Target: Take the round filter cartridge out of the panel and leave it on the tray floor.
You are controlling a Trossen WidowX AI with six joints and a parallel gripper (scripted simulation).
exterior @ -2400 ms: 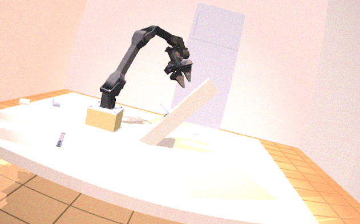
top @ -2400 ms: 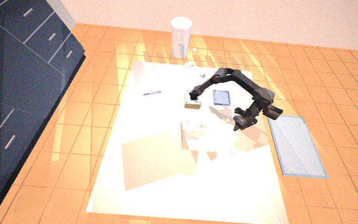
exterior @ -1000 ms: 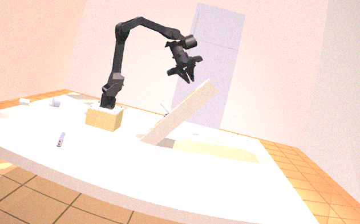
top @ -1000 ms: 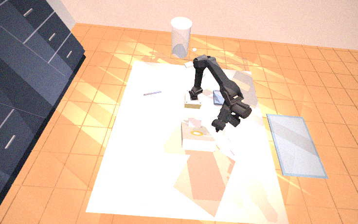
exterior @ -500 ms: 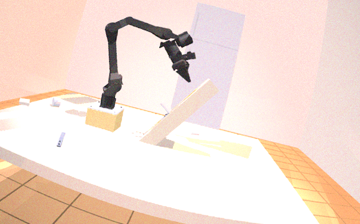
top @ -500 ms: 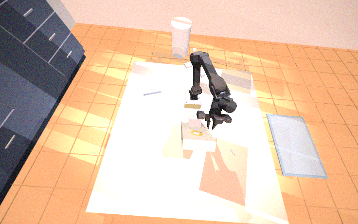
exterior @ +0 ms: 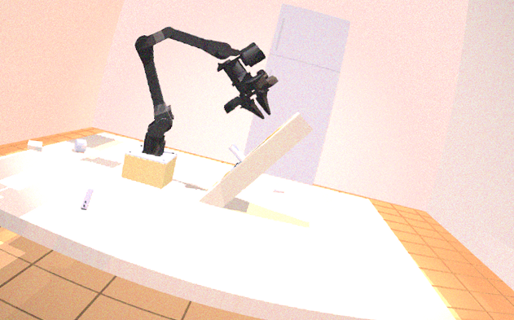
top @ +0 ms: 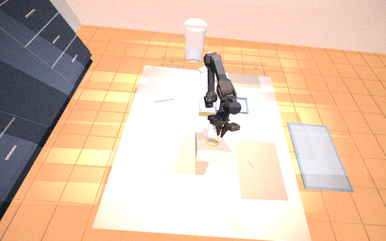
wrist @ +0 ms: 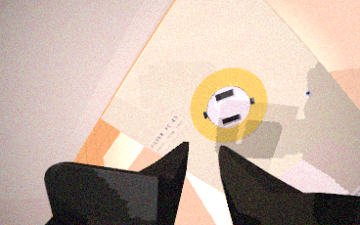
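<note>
My gripper tip is 4 cm short of the round white filter cartridge, 4 cm to the left of it and 5 cm above it. The rest, counted from my gripper tip: cream service panel 1 cm behind, 3 cm to the right, 13 cm below; then blue tray 35 cm behind, 30 cm to the left, 27 cm below.
</note>
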